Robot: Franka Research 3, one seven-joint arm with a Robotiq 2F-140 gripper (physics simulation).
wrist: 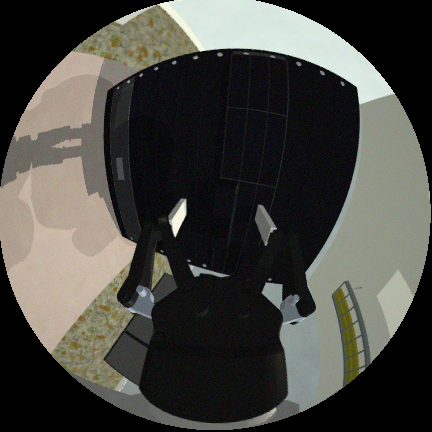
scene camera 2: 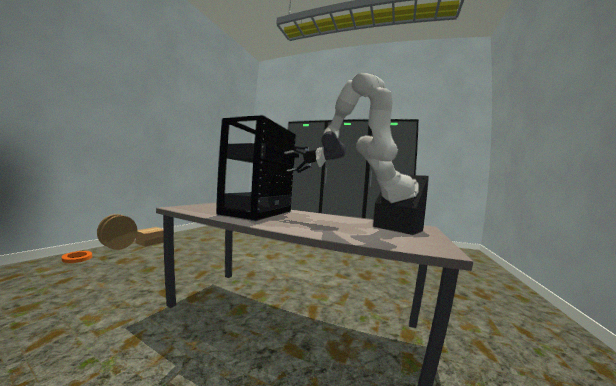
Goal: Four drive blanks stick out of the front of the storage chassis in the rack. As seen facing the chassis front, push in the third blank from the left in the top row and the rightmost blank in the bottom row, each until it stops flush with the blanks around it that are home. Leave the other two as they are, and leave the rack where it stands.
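The black rack (scene camera 2: 257, 175) (wrist: 320, 150) stands upright on the table, its front facing the arm. The storage chassis (wrist: 255, 120) shows in the wrist view as a dark band with thin grey outlines around its drive blanks. Which blanks stick out is too dark to tell in most of the band; a dark block near the lower middle, between the fingertips, seems to stand proud. My gripper (scene camera 2: 289, 161) (wrist: 221, 208) is open and empty. Its fingertips are close to the rack front in the scene view; whether they touch it cannot be told.
The table (scene camera 2: 320, 239) carries the rack and the arm's black base (scene camera 2: 397, 217). Dark cabinets (scene camera 2: 345, 170) with green lights stand behind. A round brown object (scene camera 2: 117, 232), a wooden block (scene camera 2: 150, 236) and an orange ring (scene camera 2: 66, 258) lie at the left. A lamp (scene camera 2: 370, 19) hangs above.
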